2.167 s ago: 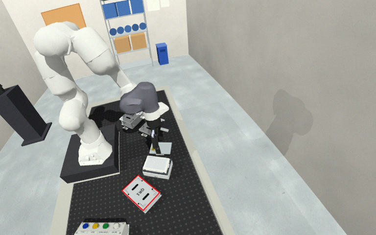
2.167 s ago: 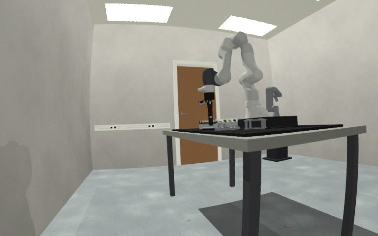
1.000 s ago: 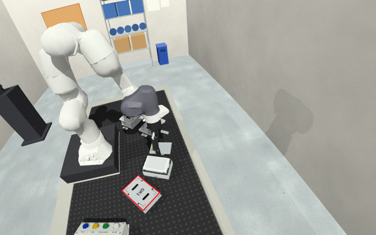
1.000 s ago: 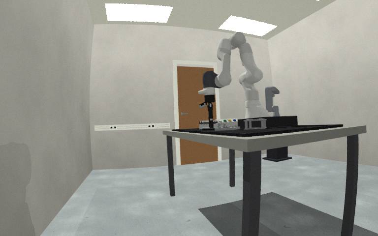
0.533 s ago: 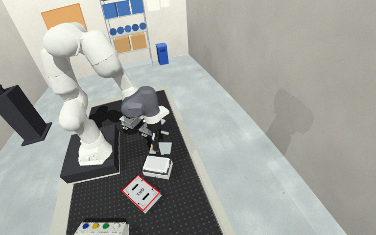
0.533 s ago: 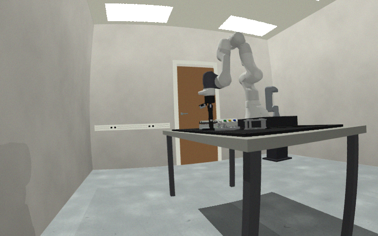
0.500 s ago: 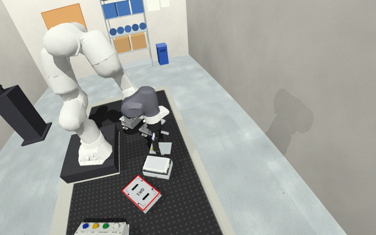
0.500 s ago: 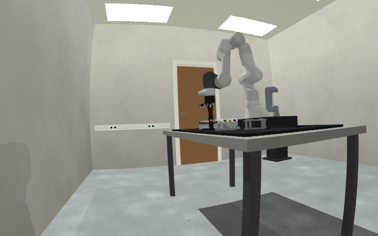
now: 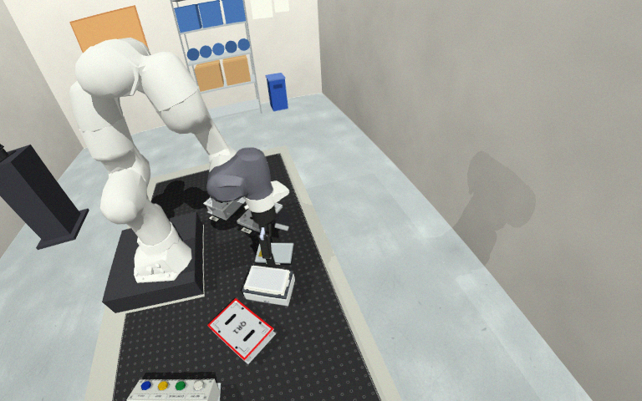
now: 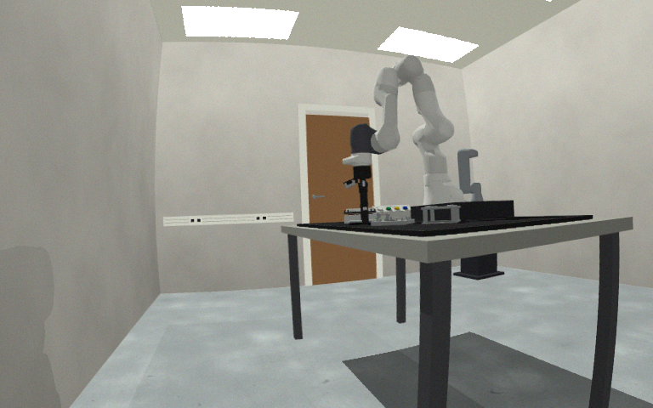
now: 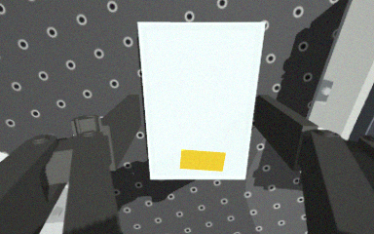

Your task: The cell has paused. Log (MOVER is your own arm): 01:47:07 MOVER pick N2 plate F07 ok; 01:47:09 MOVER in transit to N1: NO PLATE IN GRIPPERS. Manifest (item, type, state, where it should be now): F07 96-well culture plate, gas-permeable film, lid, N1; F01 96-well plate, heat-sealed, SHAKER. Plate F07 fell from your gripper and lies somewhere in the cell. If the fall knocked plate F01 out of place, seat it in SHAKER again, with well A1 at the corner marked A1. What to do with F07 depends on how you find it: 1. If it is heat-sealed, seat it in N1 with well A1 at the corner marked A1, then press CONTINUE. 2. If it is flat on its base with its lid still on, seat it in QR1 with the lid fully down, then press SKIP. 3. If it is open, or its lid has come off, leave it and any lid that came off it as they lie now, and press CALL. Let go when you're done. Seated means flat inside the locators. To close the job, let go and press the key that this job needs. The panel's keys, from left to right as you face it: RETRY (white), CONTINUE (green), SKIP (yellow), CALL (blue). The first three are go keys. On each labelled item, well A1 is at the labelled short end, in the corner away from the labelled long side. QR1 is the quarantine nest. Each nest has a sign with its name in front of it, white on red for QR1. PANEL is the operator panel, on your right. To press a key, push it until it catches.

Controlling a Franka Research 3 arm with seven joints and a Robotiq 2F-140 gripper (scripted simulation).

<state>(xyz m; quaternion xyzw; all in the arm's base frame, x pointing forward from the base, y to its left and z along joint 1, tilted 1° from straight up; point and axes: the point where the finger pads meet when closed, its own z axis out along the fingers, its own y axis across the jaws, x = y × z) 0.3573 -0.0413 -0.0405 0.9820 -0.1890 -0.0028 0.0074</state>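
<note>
Right now my hand is 1 cm above the pale flat rectangular piece. From my hand the other things lie so: white 96-well plate 4 cm behind, 14 cm to the right, 3 cm above; then white retry key 28 cm behind, 41 cm to the right, 4 cm above; then green continue key 33 cm behind, 40 cm to the right, 4 cm above.
</note>
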